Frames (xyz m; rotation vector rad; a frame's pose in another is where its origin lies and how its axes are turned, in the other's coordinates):
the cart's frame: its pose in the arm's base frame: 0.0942 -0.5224 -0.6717 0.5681 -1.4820 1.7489
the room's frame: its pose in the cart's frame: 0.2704 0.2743 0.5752 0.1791 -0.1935 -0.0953
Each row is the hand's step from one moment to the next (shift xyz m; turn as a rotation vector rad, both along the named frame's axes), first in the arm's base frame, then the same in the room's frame.
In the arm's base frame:
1: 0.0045 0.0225 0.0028 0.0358 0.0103 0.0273
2: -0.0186 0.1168 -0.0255 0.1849 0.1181 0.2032
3: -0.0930 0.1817 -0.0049 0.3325 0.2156 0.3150
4: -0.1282 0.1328 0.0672 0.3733 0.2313 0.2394
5: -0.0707 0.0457 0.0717 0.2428 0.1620 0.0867
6: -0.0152 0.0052 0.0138 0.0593 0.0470 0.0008
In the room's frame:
1: 0.0018 -0.0096 -0.0209 0.0046 -0.0459 -0.0009
2: -0.0016 0.0058 -0.1208 0.0815 -0.2819 -0.0574
3: 0.0611 0.0447 -0.1896 0.1046 -0.4817 -0.1152
4: 0.1364 0.0466 -0.1334 0.0205 -0.4801 -0.1389
5: 0.1020 0.0133 -0.0406 -0.0436 -0.2791 -0.1137
6: 0.0202 0.0046 -0.0045 -0.0271 -0.0591 -0.0386

